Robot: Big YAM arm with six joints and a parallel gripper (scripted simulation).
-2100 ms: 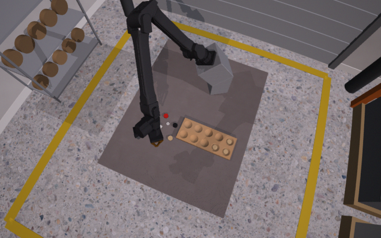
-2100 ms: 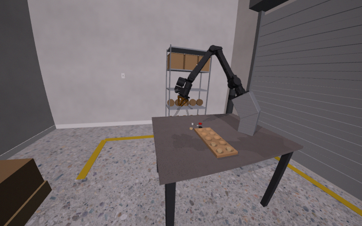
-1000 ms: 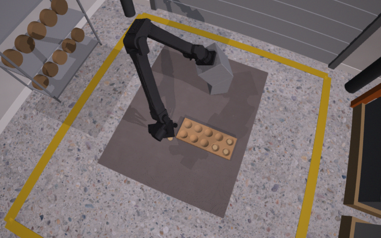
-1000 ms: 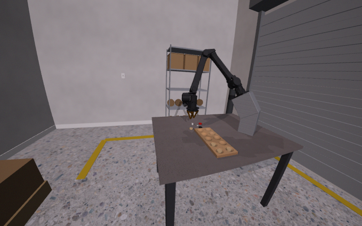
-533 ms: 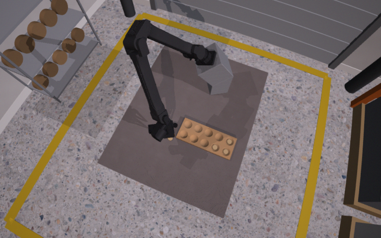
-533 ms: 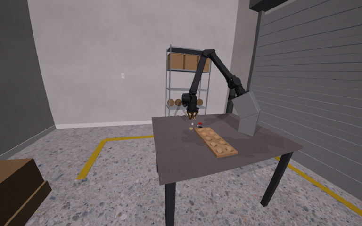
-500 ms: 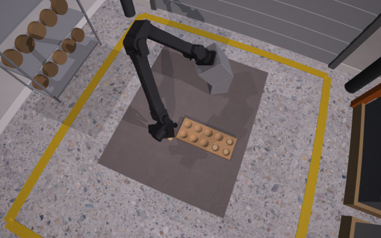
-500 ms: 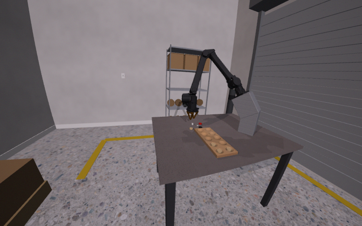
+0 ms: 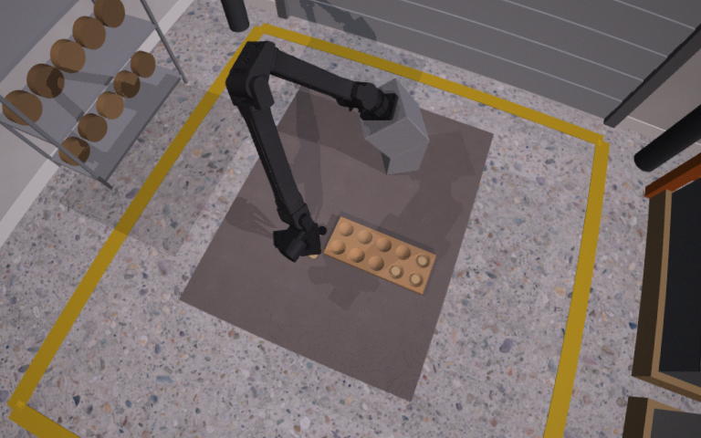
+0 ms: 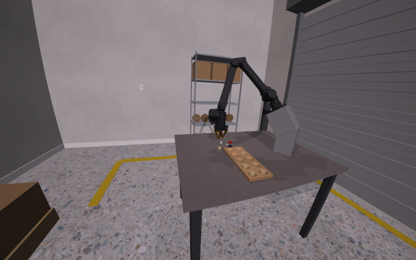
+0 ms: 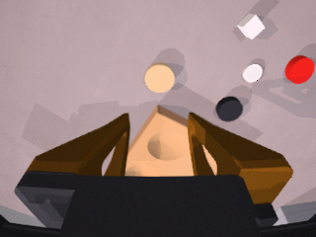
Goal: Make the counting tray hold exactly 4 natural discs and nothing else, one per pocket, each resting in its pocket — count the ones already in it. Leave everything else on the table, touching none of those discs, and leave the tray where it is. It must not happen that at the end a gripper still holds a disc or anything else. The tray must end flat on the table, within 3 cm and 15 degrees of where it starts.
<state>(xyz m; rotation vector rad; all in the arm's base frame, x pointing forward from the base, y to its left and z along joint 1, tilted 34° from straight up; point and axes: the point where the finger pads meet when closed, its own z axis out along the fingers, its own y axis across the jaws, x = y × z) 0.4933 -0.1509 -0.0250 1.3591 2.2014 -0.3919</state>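
My hand is 23 cm to the right of the wooden counting tray, 8 cm above it and 6 cm past it. Also, from my hand: white cube 9 cm to the right, 9 cm below, 6 cm behind; white disc 10 cm behind, 9 cm below, 5 cm to the right; black piece 10 cm behind, 9 cm below, 1 cm to the left.
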